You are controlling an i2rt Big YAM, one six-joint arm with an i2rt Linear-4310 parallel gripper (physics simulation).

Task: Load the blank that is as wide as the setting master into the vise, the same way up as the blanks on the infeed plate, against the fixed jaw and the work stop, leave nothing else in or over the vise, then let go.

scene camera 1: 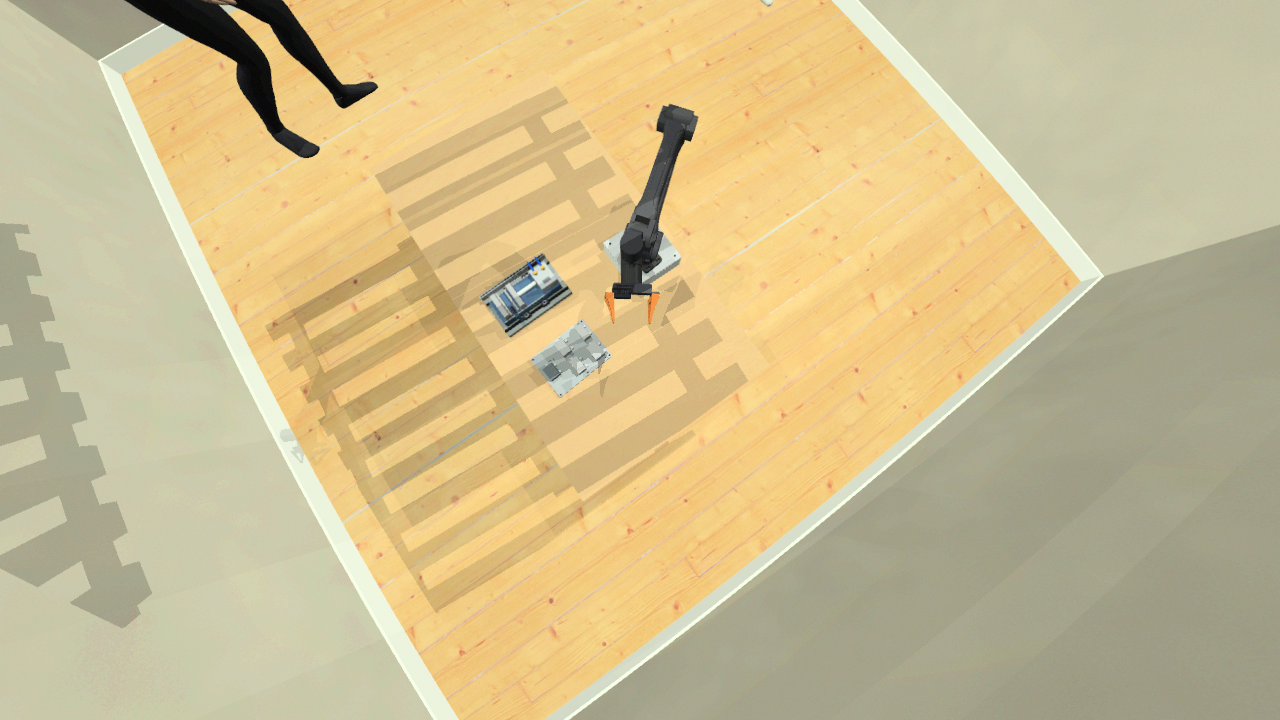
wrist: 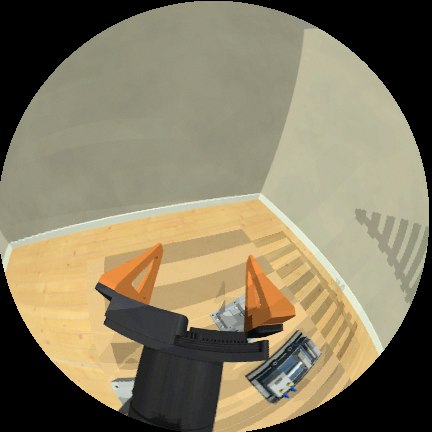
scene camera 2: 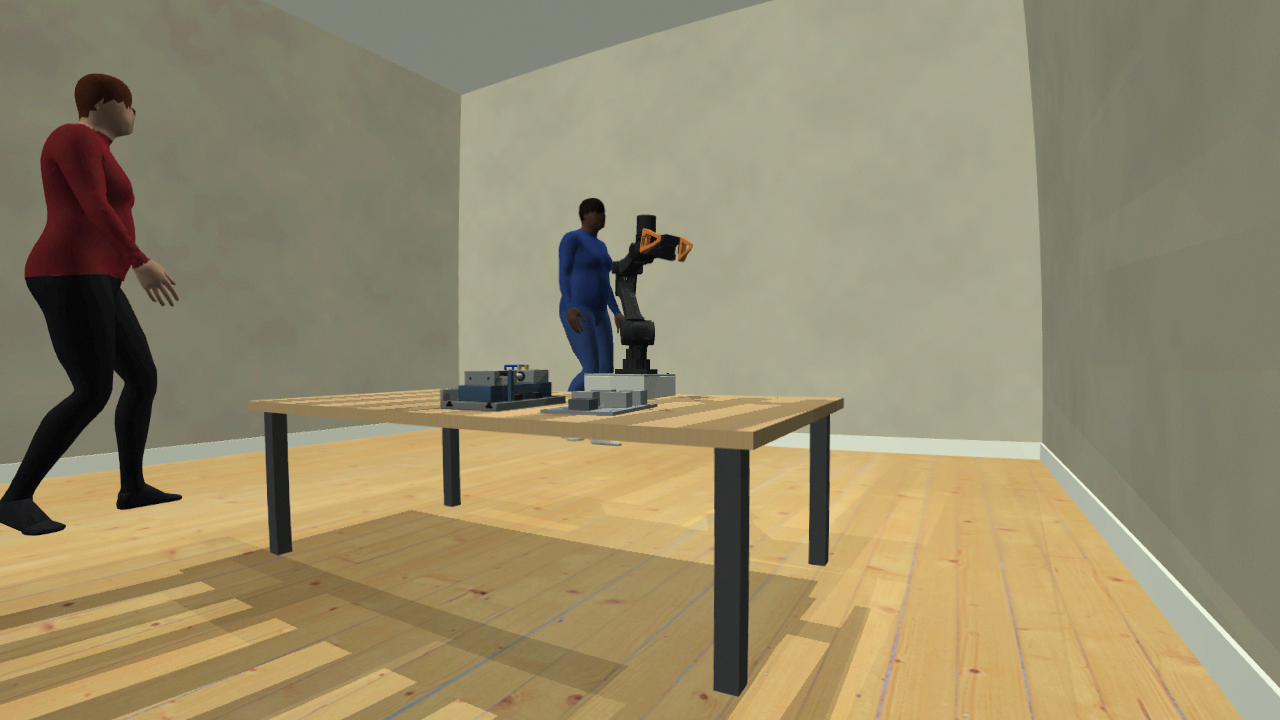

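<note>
My gripper with orange fingers is open and empty, high above the table. The vise, blue and grey with small blue and yellow parts on top, stands on a dark base on the table. The infeed plate lies beside it and carries several grey blanks. In the wrist view a finger hides part of the plate. The setting master cannot be told apart at this size, nor can the blanks' widths.
The arm stands on a pale base block on the wooden table, behind the plate in the second scene view. A person in red and black stands left of the table. A person in blue stands behind it.
</note>
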